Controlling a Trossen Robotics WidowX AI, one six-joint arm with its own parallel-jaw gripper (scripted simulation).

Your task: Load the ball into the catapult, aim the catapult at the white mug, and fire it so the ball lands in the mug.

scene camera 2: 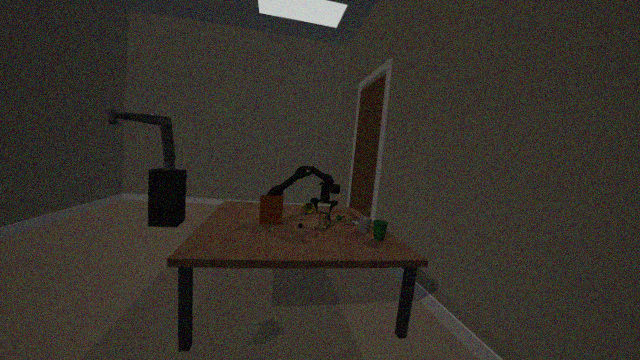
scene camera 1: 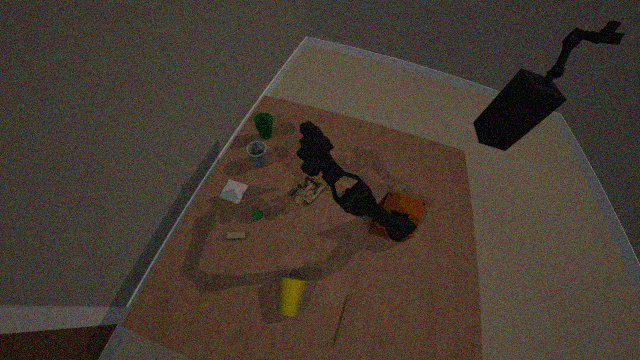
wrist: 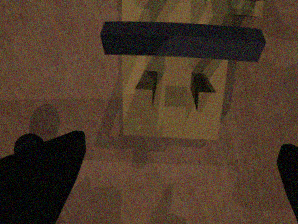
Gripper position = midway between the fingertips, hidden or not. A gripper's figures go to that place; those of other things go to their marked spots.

My gripper (wrist: 183, 148): 0.10 m from the lens. A wooden catapult (wrist: 174, 67): 0.13 m from the lens.
